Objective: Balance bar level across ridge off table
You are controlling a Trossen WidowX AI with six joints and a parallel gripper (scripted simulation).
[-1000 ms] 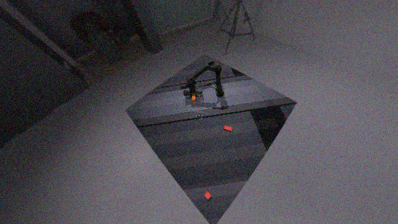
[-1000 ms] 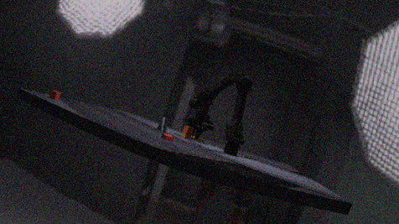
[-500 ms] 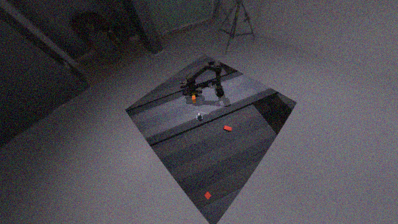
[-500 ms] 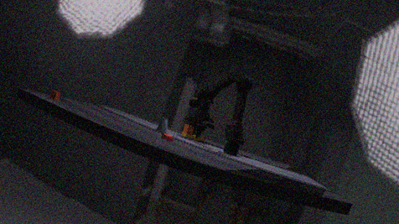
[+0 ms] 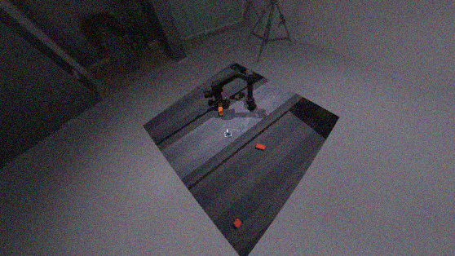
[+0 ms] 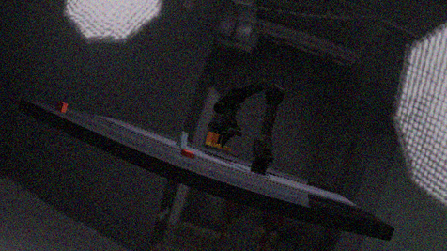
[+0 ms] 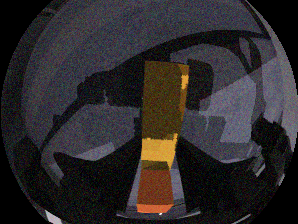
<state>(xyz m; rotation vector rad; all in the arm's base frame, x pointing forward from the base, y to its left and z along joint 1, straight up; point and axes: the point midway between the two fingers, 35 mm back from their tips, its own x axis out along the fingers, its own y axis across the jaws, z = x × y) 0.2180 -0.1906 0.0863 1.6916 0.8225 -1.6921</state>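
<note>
My gripper tip is 13 cm short of the pale piece, 22 cm to the right of it and 2 cm below it.
</note>
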